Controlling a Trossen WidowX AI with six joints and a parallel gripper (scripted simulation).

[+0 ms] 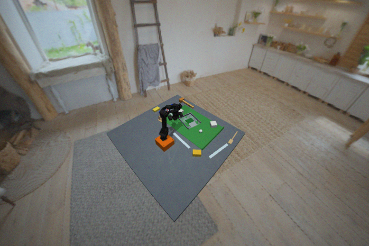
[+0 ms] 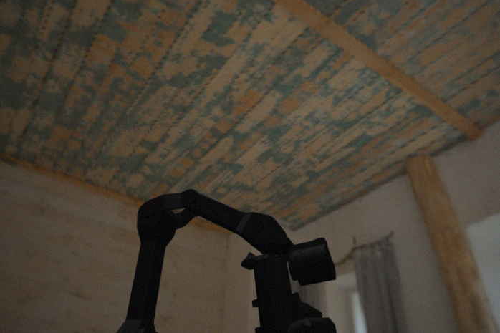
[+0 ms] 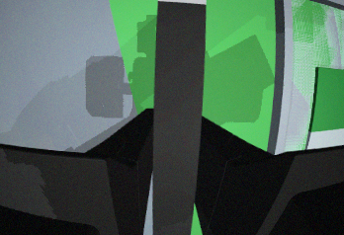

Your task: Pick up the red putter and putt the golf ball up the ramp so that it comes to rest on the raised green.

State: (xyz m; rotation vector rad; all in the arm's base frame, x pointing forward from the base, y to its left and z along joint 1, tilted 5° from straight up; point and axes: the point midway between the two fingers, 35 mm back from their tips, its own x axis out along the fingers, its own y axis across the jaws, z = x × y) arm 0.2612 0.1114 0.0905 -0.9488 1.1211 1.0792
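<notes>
Now: the red putter 110 mm to the left of my gripper tip, 20 mm ahead of it and 20 mm above it. The rest, counted from my gripper tip: white golf ball (300 mm to the right, 180 mm ahead, 100 mm below); then green mat (210 mm ahead, 120 mm to the right, 120 mm below).
</notes>
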